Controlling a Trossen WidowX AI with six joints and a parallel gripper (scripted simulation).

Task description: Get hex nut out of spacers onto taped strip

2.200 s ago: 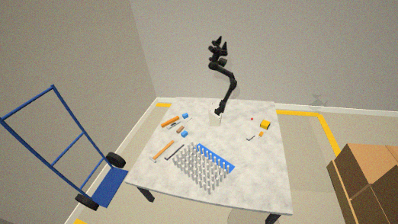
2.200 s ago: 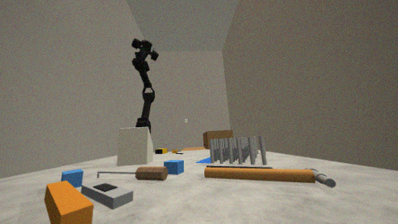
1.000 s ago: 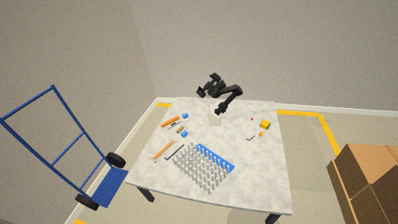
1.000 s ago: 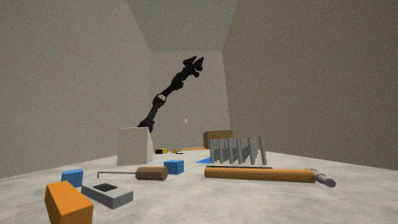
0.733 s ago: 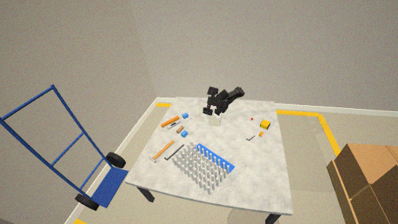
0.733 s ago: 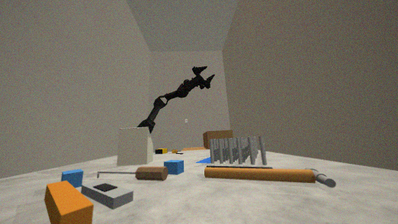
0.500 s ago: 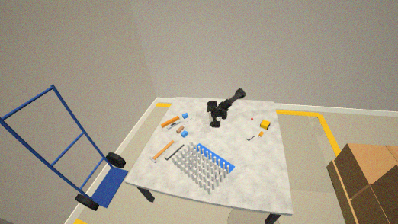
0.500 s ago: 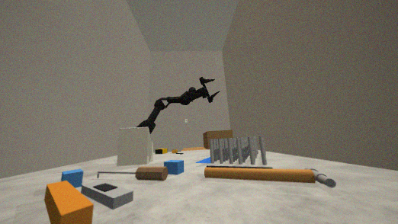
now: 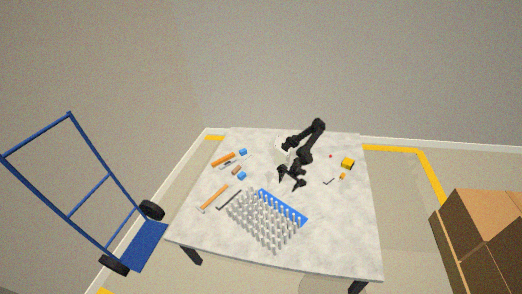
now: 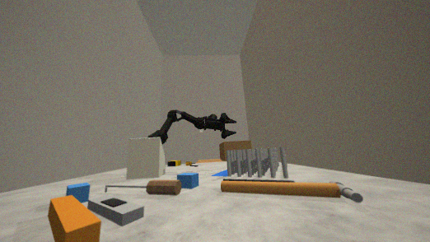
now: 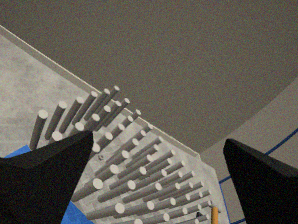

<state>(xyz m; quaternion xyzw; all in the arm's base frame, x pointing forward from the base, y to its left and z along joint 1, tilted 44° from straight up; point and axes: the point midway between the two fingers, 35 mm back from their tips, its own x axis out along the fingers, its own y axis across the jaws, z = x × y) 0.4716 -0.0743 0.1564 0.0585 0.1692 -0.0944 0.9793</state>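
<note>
The brown-handled pick is 460 mm behind my gripper tip, 380 mm to the right of it and 240 mm below it. Round my gripper tip: hex nut (250 mm below, 140 mm ahead, 80 mm to the right); red ball (560 mm behind, 330 mm to the left, 240 mm below); blue taped strip (250 mm below, 50 mm to the right, 50 mm behind).
</note>
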